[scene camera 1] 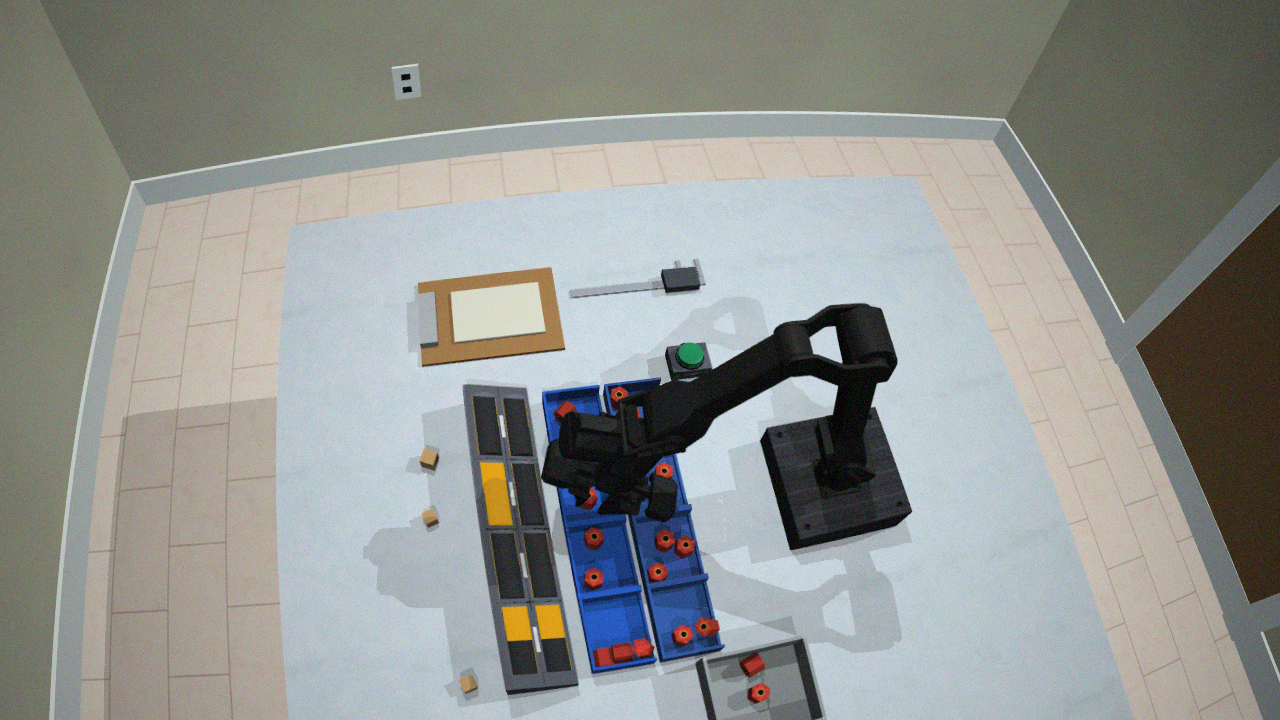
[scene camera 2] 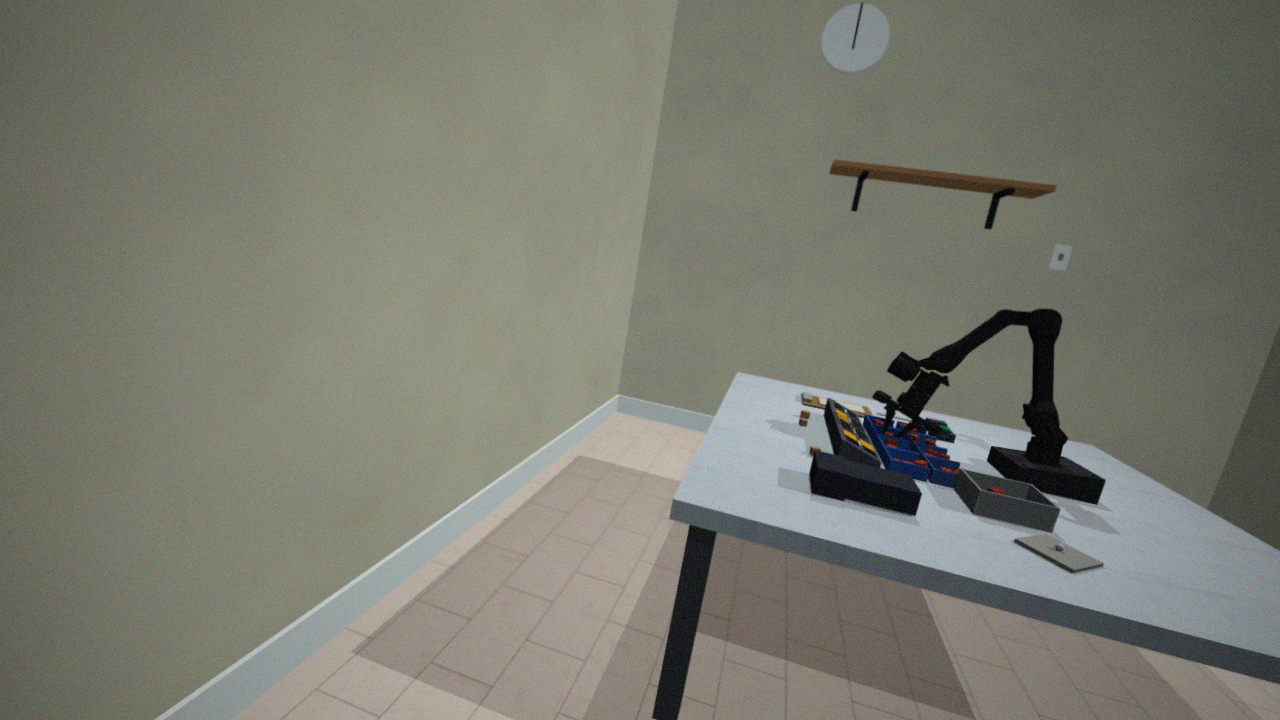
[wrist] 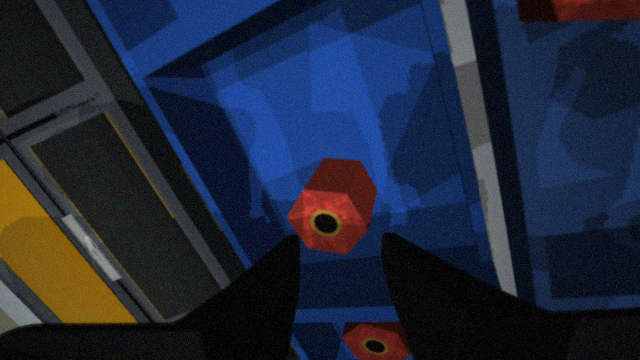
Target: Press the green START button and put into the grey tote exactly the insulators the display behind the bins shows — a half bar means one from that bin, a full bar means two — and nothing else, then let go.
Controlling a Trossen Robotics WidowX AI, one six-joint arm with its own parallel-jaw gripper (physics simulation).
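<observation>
My gripper (scene camera 1: 601,504) (scene camera 2: 895,432) (wrist: 340,245) is part open and empty, over the second bin from the top of the left blue row in scene camera 1. A red hexagonal insulator (scene camera 1: 587,498) (wrist: 332,210) lies in that bin, just beyond the fingertips in the wrist view. Another insulator (wrist: 376,341) shows past the bin wall. The display (scene camera 1: 481,391) shows one full yellow bar (scene camera 1: 494,494) in its second row and two half bars in its bottom row. The grey tote (scene camera 1: 812,677) (scene camera 2: 1011,517) holds two red insulators (scene camera 1: 751,664) (scene camera 1: 759,692). The green button (scene camera 1: 689,354) is uncovered.
Other bins hold red insulators (scene camera 1: 593,577) (scene camera 1: 682,634). A clipboard (scene camera 1: 496,311) and a caliper-like tool (scene camera 1: 680,279) lie beyond the bins. Small wooden blocks (scene camera 1: 429,458) (scene camera 1: 468,683) lie behind the display. A black box (scene camera 2: 863,483) and a flat plate (scene camera 2: 1056,552) are near the table edge.
</observation>
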